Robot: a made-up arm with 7 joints.
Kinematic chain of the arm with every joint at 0, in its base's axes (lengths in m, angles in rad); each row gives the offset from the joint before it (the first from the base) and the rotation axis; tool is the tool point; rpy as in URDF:
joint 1: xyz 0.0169 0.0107 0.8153 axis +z
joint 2: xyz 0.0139 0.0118 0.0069 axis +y
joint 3: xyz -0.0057 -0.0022 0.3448 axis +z
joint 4: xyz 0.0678 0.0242 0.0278 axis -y
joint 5: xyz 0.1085 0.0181 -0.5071 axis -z
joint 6: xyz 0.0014 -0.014 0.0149 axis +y
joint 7: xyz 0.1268 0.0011 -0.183 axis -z
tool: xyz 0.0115 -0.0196 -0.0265 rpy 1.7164 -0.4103 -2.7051
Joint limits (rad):
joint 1: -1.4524..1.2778
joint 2: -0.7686..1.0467
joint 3: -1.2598..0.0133
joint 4: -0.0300..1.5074
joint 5: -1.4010..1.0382
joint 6: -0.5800..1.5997
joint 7: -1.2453..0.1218
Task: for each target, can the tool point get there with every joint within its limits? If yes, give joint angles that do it. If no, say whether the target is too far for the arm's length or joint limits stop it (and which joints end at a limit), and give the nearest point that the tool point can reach.
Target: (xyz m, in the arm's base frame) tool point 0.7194 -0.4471 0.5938
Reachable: yes | joints -0.1656 0.6571 -0.4384 1.2224 0.1801 0.3395 -0.3025
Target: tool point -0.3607 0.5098 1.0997
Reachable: no: joint limits stop it (at a limit: joint 1, joint 2, joint 3, joint 5, joint 6, joint 7) | nearest point -0.1486 0.4811 1.1001 | short by 0.214 m
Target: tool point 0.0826 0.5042 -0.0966
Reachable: no: joint limits stop it (at a limit: joint 1, joint 2) | nearest point 0.0901 0.4657 0.1981 | short by 0.297 m
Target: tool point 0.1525 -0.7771 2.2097
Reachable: no: too far | nearest point 0.1045 -0.4776 1.6737 | short by 0.616 m
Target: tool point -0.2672 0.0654 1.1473
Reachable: no: joint limits stop it (at a limit: joint 2, joint 3, joint 4, joint 6, joint 7) | nearest point -0.2729 0.0665 0.8111 | short by 0.336 m
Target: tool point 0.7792 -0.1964 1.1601
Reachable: yes | joints 0.3611 -0.1194 -0.6280 1.2440 0.3541 0.4787 -0.6574
